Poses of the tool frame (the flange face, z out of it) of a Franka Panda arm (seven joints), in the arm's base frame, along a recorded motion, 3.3 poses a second.
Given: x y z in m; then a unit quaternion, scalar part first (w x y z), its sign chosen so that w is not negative.
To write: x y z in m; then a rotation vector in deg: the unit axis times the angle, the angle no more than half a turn. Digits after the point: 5 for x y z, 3 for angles.
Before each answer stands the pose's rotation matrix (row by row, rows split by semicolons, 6 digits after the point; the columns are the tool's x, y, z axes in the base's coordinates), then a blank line. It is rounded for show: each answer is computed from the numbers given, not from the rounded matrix.
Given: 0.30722 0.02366 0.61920 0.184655 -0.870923 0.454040 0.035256
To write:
0.585209 -0.803888 0.106271; -0.777848 -0.519500 0.353656; -0.229092 -0.289625 -0.929319

0.30722 0.02366 0.61920 -140.650 73.325 5.694
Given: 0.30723 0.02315 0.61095 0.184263 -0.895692 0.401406 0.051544
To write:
0.672433 -0.738067 0.055593; -0.700077 -0.609841 0.371466; -0.240264 -0.288705 -0.926781

0.30723 0.02315 0.61095 -144.681 64.839 8.326
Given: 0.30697 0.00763 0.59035 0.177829 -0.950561 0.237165 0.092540
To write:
0.870378 -0.483792 -0.091580; -0.417967 -0.824259 0.381969; -0.260279 -0.294180 -0.919626

0.30697 0.00763 0.59035 -154.083 38.444 15.000
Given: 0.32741 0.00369 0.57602 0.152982 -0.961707 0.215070 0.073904
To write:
0.896566 -0.436280 -0.076344; -0.391056 -0.860683 0.326037; -0.207952 -0.262458 -0.942269

0.32741 0.00369 0.57602 -158.042 35.343 12.145
